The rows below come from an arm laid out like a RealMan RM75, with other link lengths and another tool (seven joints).
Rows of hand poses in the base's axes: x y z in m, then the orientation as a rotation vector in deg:
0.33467 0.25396 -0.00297 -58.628 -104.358 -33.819
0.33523 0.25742 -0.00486 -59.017 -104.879 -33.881
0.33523 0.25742 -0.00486 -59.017 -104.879 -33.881
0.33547 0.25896 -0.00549 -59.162 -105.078 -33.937
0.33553 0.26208 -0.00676 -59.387 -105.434 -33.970
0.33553 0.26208 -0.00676 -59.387 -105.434 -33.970
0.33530 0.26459 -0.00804 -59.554 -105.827 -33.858
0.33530 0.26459 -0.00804 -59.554 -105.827 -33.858
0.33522 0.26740 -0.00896 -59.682 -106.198 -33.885
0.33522 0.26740 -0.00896 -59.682 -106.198 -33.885
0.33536 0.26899 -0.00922 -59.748 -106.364 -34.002
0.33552 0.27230 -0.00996 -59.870 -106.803 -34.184
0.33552 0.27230 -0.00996 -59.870 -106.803 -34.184
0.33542 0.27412 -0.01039 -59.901 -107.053 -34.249
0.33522 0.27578 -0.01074 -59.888 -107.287 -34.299
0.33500 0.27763 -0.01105 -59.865 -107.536 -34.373
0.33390 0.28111 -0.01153 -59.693 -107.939 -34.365
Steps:
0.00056 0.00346 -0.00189 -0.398 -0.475 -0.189
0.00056 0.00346 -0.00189 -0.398 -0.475 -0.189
0.00080 0.00500 -0.00252 -0.532 -0.671 -0.273
0.00086 0.00812 -0.00379 -0.788 -0.989 -0.370
0.00086 0.00812 -0.00379 -0.788 -0.989 -0.370
0.00063 0.01063 -0.00507 -1.105 -1.265 -0.359
0.00063 0.01063 -0.00507 -1.105 -1.265 -0.359
0.00055 0.01344 -0.00599 -1.321 -1.587 -0.386
0.00055 0.01344 -0.00599 -1.321 -1.587 -0.386
0.00069 0.01503 -0.00625 -1.367 -1.782 -0.448
0.00085 0.01834 -0.00699 -1.528 -2.234 -0.522
0.00085 0.01834 -0.00699 -1.528 -2.234 -0.522
0.00075 0.02016 -0.00742 -1.620 -2.471 -0.523
0.00055 0.02182 -0.00777 -1.691 -2.685 -0.490
0.00033 0.02367 -0.00808 -1.750 -2.922 -0.458
-0.00077 0.02715 -0.00856 -1.844 -3.239 -0.261

